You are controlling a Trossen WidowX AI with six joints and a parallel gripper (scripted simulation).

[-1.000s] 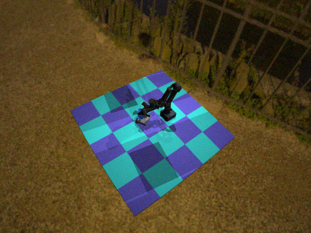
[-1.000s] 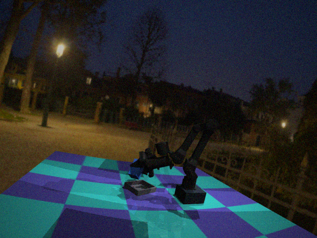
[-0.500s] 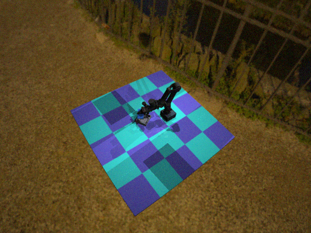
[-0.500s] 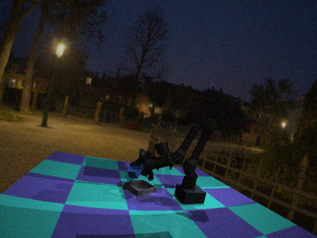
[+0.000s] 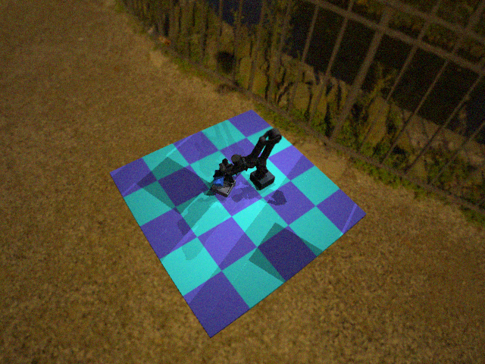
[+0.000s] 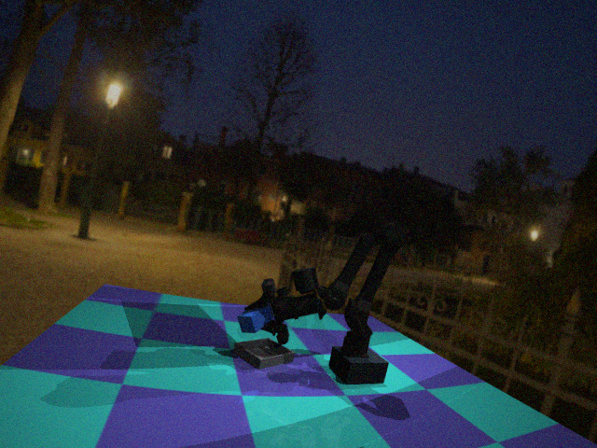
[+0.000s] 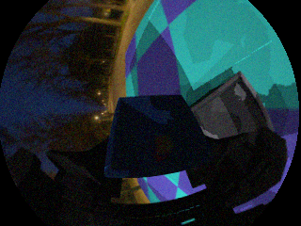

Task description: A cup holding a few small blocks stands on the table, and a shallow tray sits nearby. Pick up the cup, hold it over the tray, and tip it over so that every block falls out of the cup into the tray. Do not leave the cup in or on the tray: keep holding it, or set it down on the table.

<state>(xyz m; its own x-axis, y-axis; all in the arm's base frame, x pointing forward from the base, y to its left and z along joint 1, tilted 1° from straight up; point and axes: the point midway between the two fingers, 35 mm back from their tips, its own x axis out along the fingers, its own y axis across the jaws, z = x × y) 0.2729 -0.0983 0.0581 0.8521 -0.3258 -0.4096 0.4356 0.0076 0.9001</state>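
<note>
Now: the tan block 20 mm behind my gripper tip, 20 mm to the left of it and 10 mm below it. From my gripper tip the other things lie so: blue square cup (10 mm behind, 40 mm to the left).
</note>
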